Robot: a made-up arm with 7 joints.
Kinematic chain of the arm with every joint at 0, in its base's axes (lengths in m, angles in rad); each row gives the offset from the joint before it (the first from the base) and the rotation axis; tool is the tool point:
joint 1: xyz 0 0 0.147 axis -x
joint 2: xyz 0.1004 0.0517 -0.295 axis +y
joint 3: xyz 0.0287 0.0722 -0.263 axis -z
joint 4: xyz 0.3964 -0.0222 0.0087 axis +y
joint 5: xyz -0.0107 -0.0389 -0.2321 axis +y
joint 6: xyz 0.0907 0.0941 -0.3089 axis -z
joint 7: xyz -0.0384 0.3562 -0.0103 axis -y
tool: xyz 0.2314 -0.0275 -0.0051
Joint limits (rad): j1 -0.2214..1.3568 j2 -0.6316..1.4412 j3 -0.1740..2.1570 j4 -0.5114..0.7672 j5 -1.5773..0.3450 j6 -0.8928..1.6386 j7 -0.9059..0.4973
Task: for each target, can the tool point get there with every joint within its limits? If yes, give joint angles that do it. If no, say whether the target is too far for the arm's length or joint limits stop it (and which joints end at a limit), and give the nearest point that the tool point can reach.
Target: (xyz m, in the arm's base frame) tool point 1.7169 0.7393 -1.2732
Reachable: no: too far | nearest point 1.1735 0.5390 -0.8884 | short by 0.695 m
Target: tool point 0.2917 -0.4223 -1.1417
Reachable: yes | joints 0.6550 0.4381 0.1519 0.0231 -0.3235 -0.7025 -0.0974
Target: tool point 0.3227 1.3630 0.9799
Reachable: no: joint limits stop it (at a limit: joint 1, joint 2, joint 3, joint 4, joint 5) | nearest point 0.7098 0.5662 0.4069 | short by 1.055 m
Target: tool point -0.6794 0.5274 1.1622
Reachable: no: joint limits stop it (at a limit: joint 1, joint 2, joint 3, joint 4, joint 6) | nearest point -0.5604 0.1467 0.9452 | short by 0.454 m
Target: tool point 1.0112 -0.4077 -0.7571
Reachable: yes | joints 0.2729 -0.2516 0.4158 0.2777 -0.1246 1.0619 -0.1043
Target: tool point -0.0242 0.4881 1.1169
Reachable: no: joint limits stop it (at a limit: joint 1, joint 2, joint 3, joint 4, joint 6) | nearest point -0.1366 0.1618 0.9171 | short by 0.399 m
